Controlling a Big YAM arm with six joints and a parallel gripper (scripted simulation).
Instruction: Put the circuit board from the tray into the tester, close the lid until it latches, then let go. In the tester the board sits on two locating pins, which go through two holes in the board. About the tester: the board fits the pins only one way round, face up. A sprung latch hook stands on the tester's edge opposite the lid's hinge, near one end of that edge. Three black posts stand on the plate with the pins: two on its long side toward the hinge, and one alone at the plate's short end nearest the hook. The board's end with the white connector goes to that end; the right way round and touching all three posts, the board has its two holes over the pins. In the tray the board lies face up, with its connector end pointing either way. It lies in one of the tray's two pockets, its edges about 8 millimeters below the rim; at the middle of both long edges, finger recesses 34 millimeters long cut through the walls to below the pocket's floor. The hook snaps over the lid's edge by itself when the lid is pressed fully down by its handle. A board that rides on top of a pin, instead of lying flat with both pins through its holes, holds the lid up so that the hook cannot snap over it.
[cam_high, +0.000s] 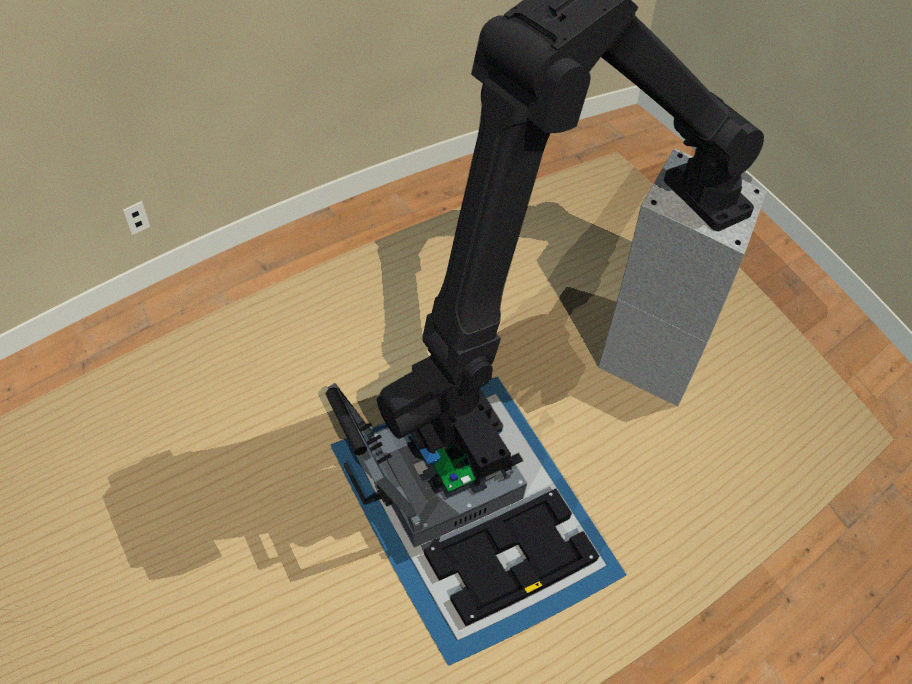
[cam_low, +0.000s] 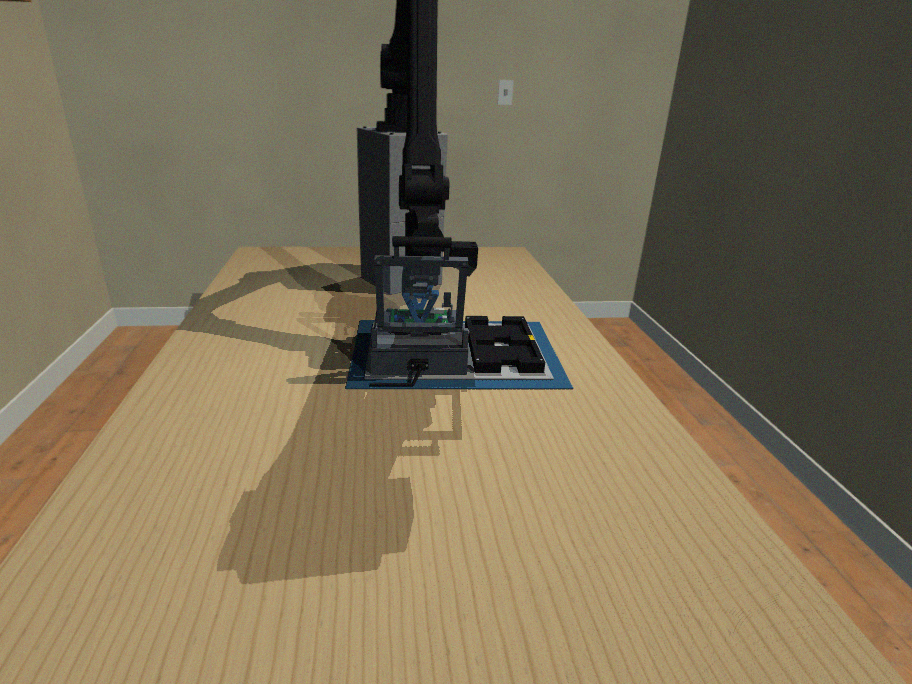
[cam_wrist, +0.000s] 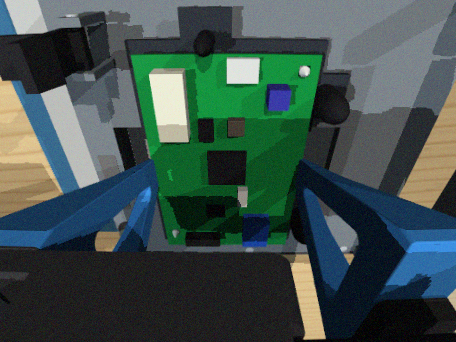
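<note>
Right now my hand is right at the green circuit board. Round my hand: grey tester (30 mm to the left, 30 mm ahead, 30 mm above); black latch hook (60 mm to the left, 60 mm behind, 10 mm above); lid (120 mm ahead, 100 mm above, 10 mm to the right).
</note>
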